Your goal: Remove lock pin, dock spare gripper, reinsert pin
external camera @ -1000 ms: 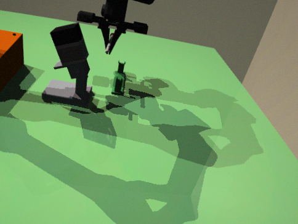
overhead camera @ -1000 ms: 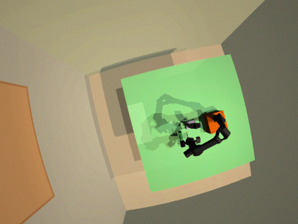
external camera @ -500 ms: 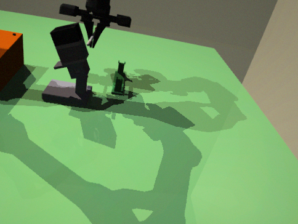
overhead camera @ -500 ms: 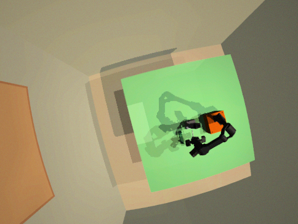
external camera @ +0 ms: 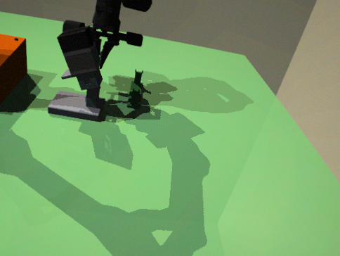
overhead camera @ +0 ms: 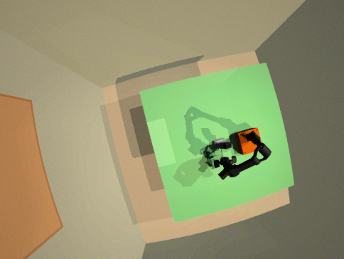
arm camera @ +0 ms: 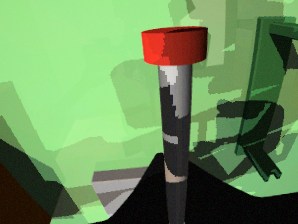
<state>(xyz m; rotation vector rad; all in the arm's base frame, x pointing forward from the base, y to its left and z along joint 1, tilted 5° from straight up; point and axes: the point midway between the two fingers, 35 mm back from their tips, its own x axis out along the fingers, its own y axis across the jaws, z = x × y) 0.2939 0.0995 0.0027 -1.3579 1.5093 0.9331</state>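
Now: gripper tip 3 cm past the grey mount, 11 cm to the left of it and 1 cm above it. From my gripper tip the other things lie so: green rest: 10 cm ahead, 1 cm to the right, 3 cm below; spare gripper: 3 cm behind, 11 cm to the right, 7 cm above.
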